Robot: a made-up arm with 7 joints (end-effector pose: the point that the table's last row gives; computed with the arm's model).
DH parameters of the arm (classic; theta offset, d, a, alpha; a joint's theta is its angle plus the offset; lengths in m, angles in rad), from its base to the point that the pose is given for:
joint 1: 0 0.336 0 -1.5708
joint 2: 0 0 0 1.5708
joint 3: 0 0.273 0.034 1.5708
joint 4: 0 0 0.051 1.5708
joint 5: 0 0.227 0 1.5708
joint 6: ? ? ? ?
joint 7: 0 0.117 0 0
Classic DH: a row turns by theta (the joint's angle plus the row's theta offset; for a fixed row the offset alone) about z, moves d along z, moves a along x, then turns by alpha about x.
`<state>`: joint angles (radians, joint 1 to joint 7).
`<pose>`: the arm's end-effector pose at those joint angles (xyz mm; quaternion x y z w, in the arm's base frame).
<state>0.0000 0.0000 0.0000 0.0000 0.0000 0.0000 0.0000</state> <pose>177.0 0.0 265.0 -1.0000 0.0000 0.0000 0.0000</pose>
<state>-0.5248 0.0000 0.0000 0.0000 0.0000 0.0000 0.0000</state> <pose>153.2 -88.7 265.0 -0.9658 0.2594 0.0000 0.0000</pose>
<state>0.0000 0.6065 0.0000 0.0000 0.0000 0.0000 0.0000</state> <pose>105.0 0.0 176.8 -0.9544 0.0000 0.2986 0.0000</pose>
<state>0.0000 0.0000 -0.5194 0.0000 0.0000 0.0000 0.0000</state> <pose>153.7 -87.9 265.0 -0.9665 0.2568 0.0000 0.0000</pose>
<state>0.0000 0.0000 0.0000 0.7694 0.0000 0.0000 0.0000</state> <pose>376.0 0.0 461.4 -0.9269 0.0000 -0.3753 0.0000</pose>
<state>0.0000 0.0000 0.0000 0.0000 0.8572 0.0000 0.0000</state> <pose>145.2 -69.6 265.0 -0.9095 0.4156 0.0000 0.0000</pose>
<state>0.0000 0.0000 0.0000 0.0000 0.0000 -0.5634 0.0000</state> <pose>225.3 0.0 332.2 -0.9606 0.0000 -0.2780 0.0000</pose>
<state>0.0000 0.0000 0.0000 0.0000 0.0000 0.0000 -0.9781</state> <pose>177.0 0.0 265.0 -0.8828 -0.4698 0.0000 0.0000</pose>
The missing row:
joint 6: 0 0 0.092 -1.5708
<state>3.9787 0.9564 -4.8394 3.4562 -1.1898 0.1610 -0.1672</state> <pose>-393.7 -226.4 745.1 0.0689 -0.5166 0.3334 0.7857</pose>
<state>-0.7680 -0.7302 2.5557 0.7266 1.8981 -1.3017 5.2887</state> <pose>31.9 236.4 412.1 0.6224 0.2824 0.6798 0.2660</pose>
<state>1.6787 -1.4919 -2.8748 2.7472 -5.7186 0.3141 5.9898</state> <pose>67.0 -649.6 295.4 0.5527 -0.6586 0.4986 0.1105</pose>
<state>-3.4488 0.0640 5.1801 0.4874 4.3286 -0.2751 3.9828</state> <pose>-139.5 166.2 322.1 -0.9737 0.1110 0.1444 0.1367</pose>
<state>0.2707 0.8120 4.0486 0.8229 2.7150 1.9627 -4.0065</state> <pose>127.6 -291.4 614.4 0.2226 0.4392 0.1432 0.8585</pose>
